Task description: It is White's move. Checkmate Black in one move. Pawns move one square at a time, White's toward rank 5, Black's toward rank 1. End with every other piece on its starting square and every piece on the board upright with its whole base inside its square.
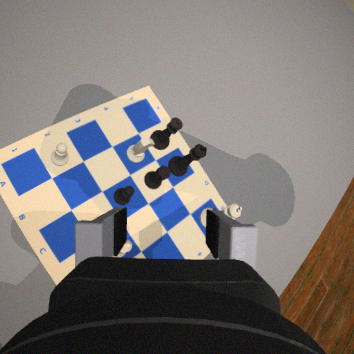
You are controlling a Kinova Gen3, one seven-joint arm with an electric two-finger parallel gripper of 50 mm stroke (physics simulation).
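Places are measured from the arm's base along level axes (x back, y down, z right), in centimetres.
Pixels of known places: gripper, fingertip midpoint: (pixel 165 225).
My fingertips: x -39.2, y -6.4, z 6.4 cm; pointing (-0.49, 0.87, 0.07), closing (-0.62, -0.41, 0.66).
Behind a point stands the place of what it marks.
My gripper (pixel 165 225) @(y -6.4, x -39.2, z 6.4 cm) is open and empty, with its fingers over the lower part of the blue-and-cream board (pixel 36 206) @(y 6.3, x -35.4, z -1.3 cm). A white pawn (pixel 60 153) @(y 4.1, x -40.1, z -3.7 cm) stands on A2. A white piece with a slanted top (pixel 137 151) @(y 4.2, x -46.8, z 0.9 cm) stands on B4. A black piece (pixel 161 139) @(y 5.0, x -50.8, z 1.4 cm) stands on B5 and a taller black piece (pixel 179 165) @(y 4.9, x -50.3, z 5.1 cm) on C5. A black pawn (pixel 124 195) @(y 4.1, x -42.4, z 3.5 cm) is on C3 and another black pawn (pixel 154 178) @(y 4.7, x -46.6, z 4.3 cm) on C4. A tall white piece (pixel 234 211) @(y 0.6, x -49.1, z 12.3 cm) on E5 is partly hidden behind the right finger. Part of a white pawn (pixel 126 247) @(y 2.3, x -38.6, z 7.1 cm) shows beside the left finger, around D2.
The board lies turned on a grey surface (pixel 240 65) @(y 6.9, x -75.2, z -0.5 cm). The gripper body hides the board's lower part. Brown wood (pixel 325 280) shows at the lower right. Shadows fall across the board and the surface around it.
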